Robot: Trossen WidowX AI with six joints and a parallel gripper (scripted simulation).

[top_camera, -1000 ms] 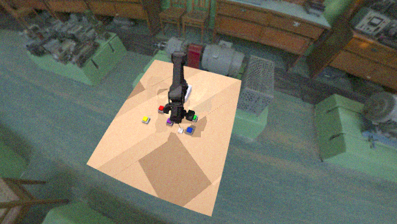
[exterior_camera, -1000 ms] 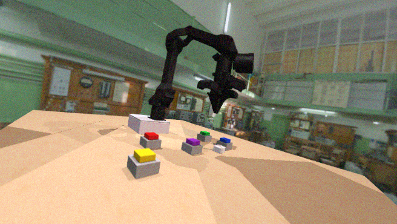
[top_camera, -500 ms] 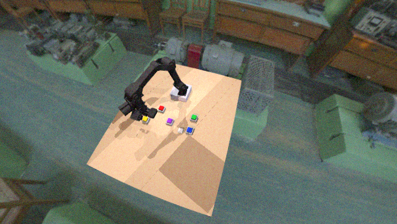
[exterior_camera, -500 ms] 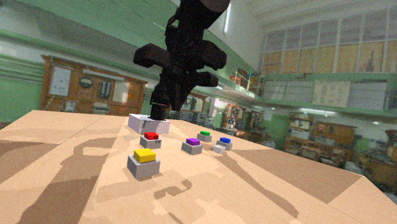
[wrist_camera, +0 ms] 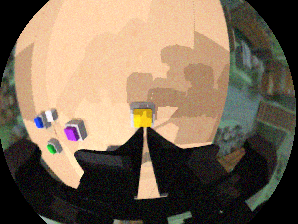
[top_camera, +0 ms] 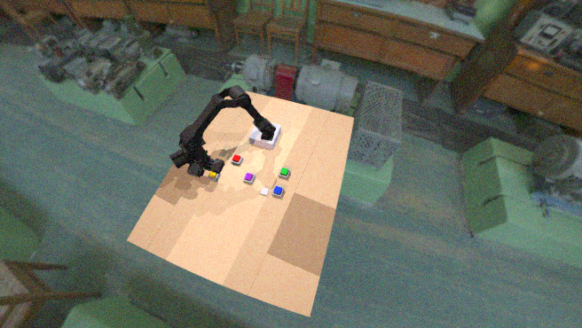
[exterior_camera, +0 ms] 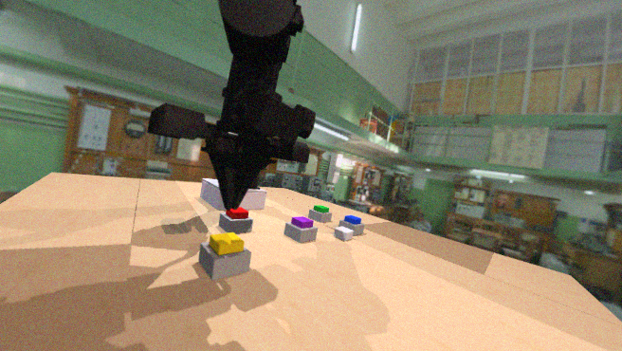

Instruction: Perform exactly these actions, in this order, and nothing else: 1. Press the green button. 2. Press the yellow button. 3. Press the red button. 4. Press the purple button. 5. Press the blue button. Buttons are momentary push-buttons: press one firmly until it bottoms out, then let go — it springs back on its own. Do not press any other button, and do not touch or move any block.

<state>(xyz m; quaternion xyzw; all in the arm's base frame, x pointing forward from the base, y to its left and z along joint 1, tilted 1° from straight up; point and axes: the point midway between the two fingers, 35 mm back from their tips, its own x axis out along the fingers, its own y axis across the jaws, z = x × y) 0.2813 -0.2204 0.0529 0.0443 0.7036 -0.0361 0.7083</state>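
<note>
Right now my gripper tip is 4 cm above the yellow button. From my gripper tip the other things lie so: purple button 19 cm to the left, 4 cm below, 3 cm behind; red button 12 cm behind, 9 cm to the left, 4 cm below; white block 28 cm to the left, 7 cm below, 2 cm ahead.
</note>
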